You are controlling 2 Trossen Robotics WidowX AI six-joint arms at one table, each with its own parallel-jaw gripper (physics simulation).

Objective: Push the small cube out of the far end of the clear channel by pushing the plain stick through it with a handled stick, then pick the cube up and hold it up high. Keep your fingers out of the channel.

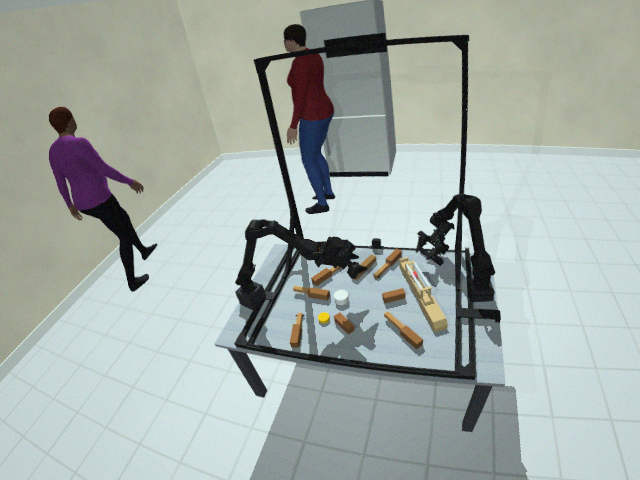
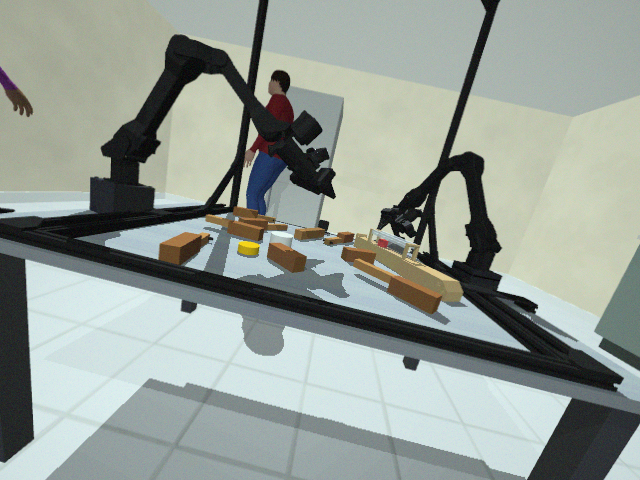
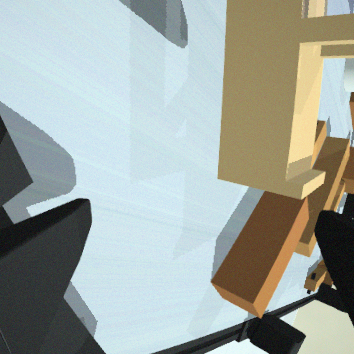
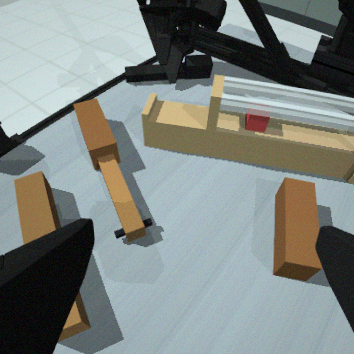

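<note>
A red cube (image 1: 415, 274) (image 2: 382, 242) (image 4: 257, 121) sits inside the clear channel (image 4: 300, 106) on the long pale wooden base (image 1: 436, 317) (image 2: 450, 284) (image 3: 255, 100) (image 4: 250, 155). Several handled sticks lie around; one handled stick (image 1: 395, 256) (image 4: 117, 192) with a dark crosspiece lies near the base's back end. Another handled stick (image 1: 412, 335) (image 2: 414, 293) lies at the front. I cannot tell which piece is the plain stick. My left gripper (image 1: 425, 249) (image 3: 205, 216) is open and empty above the table beside the base's back end. My right gripper (image 1: 356, 262) (image 4: 207, 234) is open and empty above the table's back middle.
A short brown block (image 1: 393, 295) (image 2: 358, 254) (image 4: 296, 227) lies beside the base. A white cylinder (image 1: 341, 297) (image 2: 280, 238), a yellow disc (image 1: 324, 318) (image 2: 248, 249) and another brown block (image 1: 343, 322) (image 2: 285, 257) stand or lie farther left. A black frame (image 1: 356, 362) edges the table.
</note>
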